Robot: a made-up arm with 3 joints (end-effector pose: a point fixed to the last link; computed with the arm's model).
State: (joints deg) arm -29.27 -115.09 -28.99
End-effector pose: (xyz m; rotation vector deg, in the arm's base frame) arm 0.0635 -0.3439 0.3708 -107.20 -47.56 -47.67
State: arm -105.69 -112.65 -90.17
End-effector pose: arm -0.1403 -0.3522 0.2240 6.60 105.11 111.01
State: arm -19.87 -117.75 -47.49
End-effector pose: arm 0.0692 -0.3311 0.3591 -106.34 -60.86 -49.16
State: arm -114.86 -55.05 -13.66
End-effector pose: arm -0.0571 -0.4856 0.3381 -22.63 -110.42 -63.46
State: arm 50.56 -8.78 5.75
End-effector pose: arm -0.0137 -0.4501 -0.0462 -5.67 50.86 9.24
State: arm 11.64 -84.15 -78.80
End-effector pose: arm 0.1002 -0.4384 0.2569 -74.35 -48.21 -54.97
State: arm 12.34 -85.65 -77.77
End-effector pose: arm 0.1030 -0.4344 0.2592 -76.03 -47.94 -52.95
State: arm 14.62 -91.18 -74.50
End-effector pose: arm 0.1127 -0.4188 0.2664 -81.82 -47.41 -46.05
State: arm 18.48 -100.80 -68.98
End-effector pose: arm 0.1297 -0.3887 0.2733 -91.39 -46.21 -33.93
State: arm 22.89 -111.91 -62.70
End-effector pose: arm 0.1481 -0.3509 0.2722 -101.72 -44.36 -19.64
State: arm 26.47 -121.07 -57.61
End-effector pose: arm 0.1607 -0.3186 0.2640 -109.68 -42.62 -7.71
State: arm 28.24 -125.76 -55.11
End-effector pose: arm 0.1657 -0.3019 0.2577 -113.54 -41.81 -1.67
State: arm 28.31 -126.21 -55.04
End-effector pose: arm 0.1659 -0.3003 0.2574 -113.86 -41.96 -1.29
